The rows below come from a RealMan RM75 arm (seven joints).
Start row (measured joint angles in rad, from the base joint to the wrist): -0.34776, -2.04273, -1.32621, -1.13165, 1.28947, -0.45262, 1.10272
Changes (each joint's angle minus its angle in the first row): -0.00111, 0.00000, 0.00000, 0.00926, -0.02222, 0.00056, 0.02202; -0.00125, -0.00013, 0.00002, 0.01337, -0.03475, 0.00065, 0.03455; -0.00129, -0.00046, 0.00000, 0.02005, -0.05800, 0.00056, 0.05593; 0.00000, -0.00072, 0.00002, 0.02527, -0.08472, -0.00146, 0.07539; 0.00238, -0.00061, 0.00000, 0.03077, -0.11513, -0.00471, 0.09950; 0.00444, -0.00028, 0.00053, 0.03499, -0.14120, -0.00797, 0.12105; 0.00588, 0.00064, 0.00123, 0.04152, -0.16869, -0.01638, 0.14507; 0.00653, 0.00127, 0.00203, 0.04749, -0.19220, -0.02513, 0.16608; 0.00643, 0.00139, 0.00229, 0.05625, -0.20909, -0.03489, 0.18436; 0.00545, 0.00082, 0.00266, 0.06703, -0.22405, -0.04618, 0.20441; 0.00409, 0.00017, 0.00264, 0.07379, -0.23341, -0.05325, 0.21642; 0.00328, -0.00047, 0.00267, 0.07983, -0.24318, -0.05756, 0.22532; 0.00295, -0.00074, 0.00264, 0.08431, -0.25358, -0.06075, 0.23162; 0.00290, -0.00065, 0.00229, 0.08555, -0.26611, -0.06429, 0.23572; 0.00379, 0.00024, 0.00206, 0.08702, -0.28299, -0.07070, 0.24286; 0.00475, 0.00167, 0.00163, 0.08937, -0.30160, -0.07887, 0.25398; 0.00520, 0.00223, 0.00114, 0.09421, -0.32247, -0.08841, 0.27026; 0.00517, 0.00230, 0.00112, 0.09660, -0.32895, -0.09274, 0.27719; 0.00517, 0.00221, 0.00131, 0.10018, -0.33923, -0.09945, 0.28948; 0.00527, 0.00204, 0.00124, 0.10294, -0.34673, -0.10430, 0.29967
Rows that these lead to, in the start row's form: -0.34887, -2.04273, -1.32621, -1.12239, 1.26725, -0.45206, 1.12474; -0.34901, -2.04286, -1.32619, -1.11828, 1.25472, -0.45197, 1.13727; -0.34905, -2.04319, -1.32621, -1.11160, 1.23147, -0.45206, 1.15865; -0.34776, -2.04345, -1.32619, -1.10638, 1.20475, -0.45408, 1.17811; -0.34538, -2.04334, -1.32621, -1.10088, 1.17434, -0.45733, 1.20222; -0.34332, -2.04301, -1.32568, -1.09666, 1.14827, -0.46059, 1.22377; -0.34188, -2.04209, -1.32498, -1.09013, 1.12078, -0.46900, 1.24779; -0.34123, -2.04146, -1.32418, -1.08416, 1.09727, -0.47775, 1.26880; -0.34133, -2.04134, -1.32392, -1.07540, 1.08038, -0.48751, 1.28708; -0.34231, -2.04191, -1.32355, -1.06462, 1.06542, -0.49880, 1.30713; -0.34367, -2.04256, -1.32357, -1.05786, 1.05606, -0.50587, 1.31914; -0.34448, -2.04320, -1.32354, -1.05182, 1.04629, -0.51018, 1.32804; -0.34481, -2.04347, -1.32357, -1.04734, 1.03589, -0.51337, 1.33434; -0.34486, -2.04338, -1.32392, -1.04610, 1.02336, -0.51691, 1.33844; -0.34397, -2.04249, -1.32415, -1.04463, 1.00648, -0.52332, 1.34558; -0.34301, -2.04106, -1.32458, -1.04228, 0.98787, -0.53149, 1.35670; -0.34256, -2.04050, -1.32507, -1.03744, 0.96700, -0.54103, 1.37298; -0.34259, -2.04043, -1.32509, -1.03505, 0.96052, -0.54536, 1.37991; -0.34259, -2.04052, -1.32490, -1.03147, 0.95024, -0.55207, 1.39220; -0.34249, -2.04069, -1.32497, -1.02871, 0.94274, -0.55692, 1.40239
